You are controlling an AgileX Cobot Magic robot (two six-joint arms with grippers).
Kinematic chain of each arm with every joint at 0, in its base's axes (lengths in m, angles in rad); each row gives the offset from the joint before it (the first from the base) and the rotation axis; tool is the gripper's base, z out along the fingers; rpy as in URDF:
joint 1: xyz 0 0 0.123 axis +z
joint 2: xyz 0 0 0 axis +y
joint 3: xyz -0.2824 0 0.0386 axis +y
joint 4: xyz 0.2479 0 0.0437 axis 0.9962 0 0.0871
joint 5: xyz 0 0 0 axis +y
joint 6: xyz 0.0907 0 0.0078 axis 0.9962 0 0.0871
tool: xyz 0 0 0 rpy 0 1.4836 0
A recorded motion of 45 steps. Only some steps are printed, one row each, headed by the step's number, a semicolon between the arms.
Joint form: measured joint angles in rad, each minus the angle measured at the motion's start. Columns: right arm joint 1, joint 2, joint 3, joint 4, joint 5, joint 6; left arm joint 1, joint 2, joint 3, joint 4, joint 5, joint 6.
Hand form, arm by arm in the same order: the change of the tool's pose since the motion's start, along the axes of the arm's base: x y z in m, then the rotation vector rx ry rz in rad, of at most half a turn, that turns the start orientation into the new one. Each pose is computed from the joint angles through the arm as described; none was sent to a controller.
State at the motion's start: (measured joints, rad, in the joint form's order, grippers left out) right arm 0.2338 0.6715 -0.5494 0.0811 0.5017 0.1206; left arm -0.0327 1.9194 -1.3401 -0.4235 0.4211 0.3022
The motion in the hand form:
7: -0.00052 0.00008 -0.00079 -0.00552 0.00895 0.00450; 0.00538 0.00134 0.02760 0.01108 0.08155 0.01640
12: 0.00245 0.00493 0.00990 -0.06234 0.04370 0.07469; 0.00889 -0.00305 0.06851 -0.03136 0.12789 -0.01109
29: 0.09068 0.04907 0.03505 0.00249 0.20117 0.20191; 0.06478 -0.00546 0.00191 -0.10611 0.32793 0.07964
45: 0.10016 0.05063 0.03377 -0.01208 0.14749 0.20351; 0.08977 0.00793 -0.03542 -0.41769 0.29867 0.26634
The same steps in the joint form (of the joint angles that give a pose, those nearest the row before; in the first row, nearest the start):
7: 0.0000 0.0000 0.0000 0.0029 0.0103 -0.0073; 0.0000 -0.0011 -0.1338 0.1595 0.1987 -0.1817
12: 0.0157 0.0346 -0.0658 0.0295 0.0938 -0.0945; 0.0010 -0.0030 -0.3025 0.1465 0.4161 -0.2135
29: 0.0568 0.4621 -0.3917 0.2319 0.1507 -0.2230; 0.0042 0.3071 -0.5823 0.1466 0.5599 -0.3600
45: 0.0569 0.4872 -0.3917 0.2403 0.0794 -0.2631; 0.0607 0.4152 -0.5976 -0.1300 0.4119 -0.4178

